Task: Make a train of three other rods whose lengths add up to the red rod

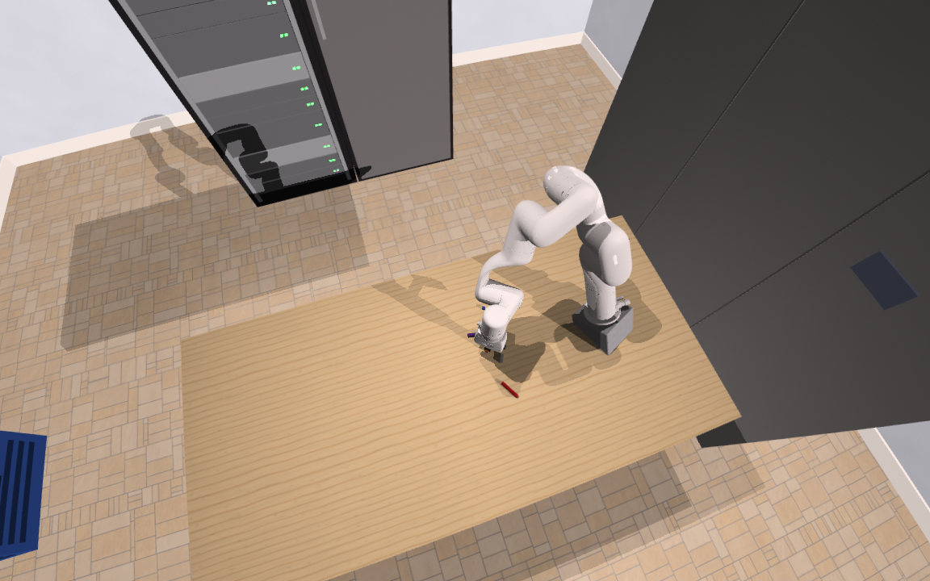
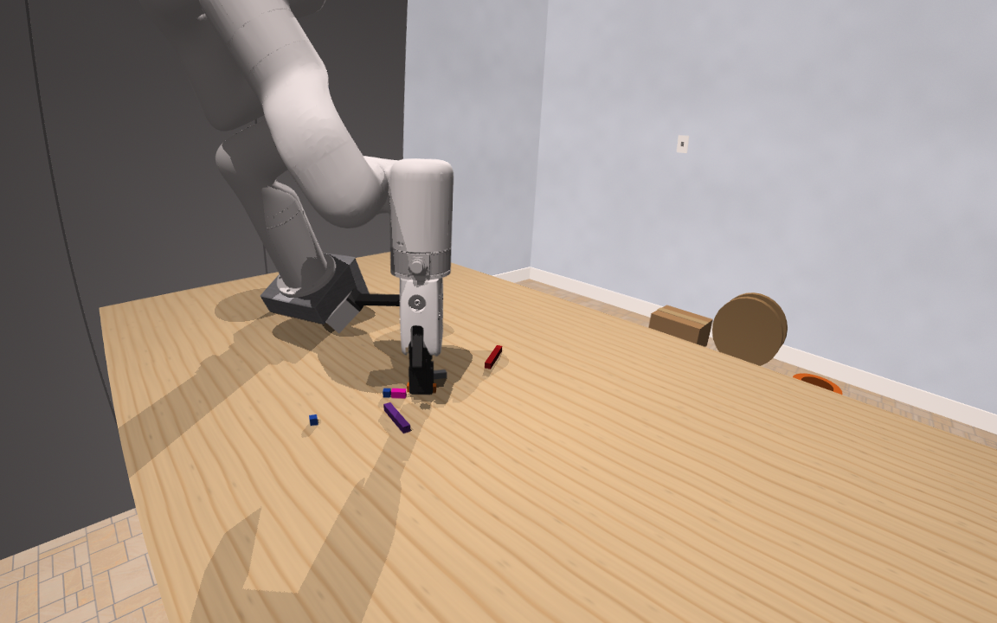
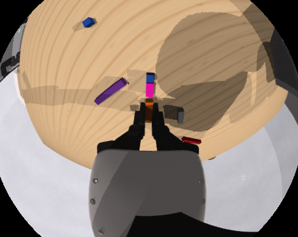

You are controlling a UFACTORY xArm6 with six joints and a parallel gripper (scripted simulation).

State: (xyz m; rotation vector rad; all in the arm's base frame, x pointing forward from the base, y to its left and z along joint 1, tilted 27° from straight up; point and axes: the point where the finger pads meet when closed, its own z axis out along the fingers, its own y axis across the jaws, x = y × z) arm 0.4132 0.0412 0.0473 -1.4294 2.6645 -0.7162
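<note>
Now: the magenta rod 2 cm behind my hand, 3 cm to the right of it and 3 cm below it. Also, from my hand: purple rod 3 cm ahead, 6 cm to the right, 3 cm below; then orange rod 2 cm below; then grey rod 4 cm behind, 5 cm to the left, 3 cm below.
</note>
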